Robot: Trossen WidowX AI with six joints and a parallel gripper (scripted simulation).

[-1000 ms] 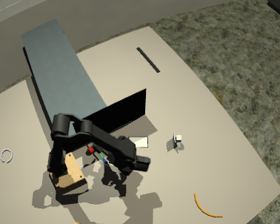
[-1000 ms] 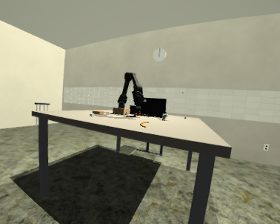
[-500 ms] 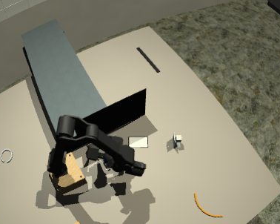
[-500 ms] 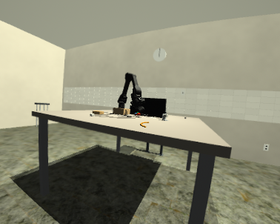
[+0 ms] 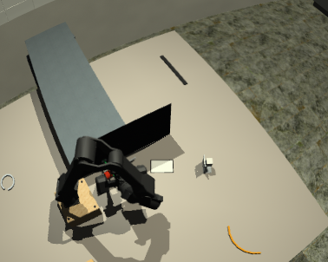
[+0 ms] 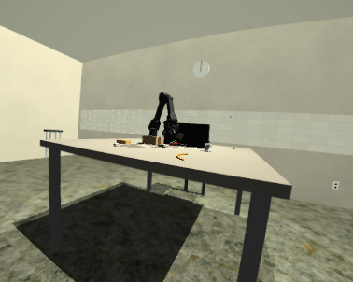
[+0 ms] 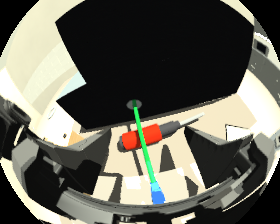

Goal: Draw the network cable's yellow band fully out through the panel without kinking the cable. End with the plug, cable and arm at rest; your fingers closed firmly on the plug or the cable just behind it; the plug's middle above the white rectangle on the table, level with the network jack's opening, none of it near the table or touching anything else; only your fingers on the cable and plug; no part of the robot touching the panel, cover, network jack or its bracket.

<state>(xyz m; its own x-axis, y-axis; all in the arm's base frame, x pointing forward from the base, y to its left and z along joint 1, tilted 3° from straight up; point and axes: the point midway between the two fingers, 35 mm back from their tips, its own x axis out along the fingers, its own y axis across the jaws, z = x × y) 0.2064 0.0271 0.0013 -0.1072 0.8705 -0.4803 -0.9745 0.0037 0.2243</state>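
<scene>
Now: the blue plug 50 mm to the right of my hand and 40 mm below it. The rest, counted from my hand: long grey cover: 520 mm to the left, 70 mm behind, 30 mm above; network jack: 330 mm ahead, 80 mm to the right, 30 mm below; white rectangle: 170 mm ahead, 70 mm below, 10 mm to the right.
</scene>
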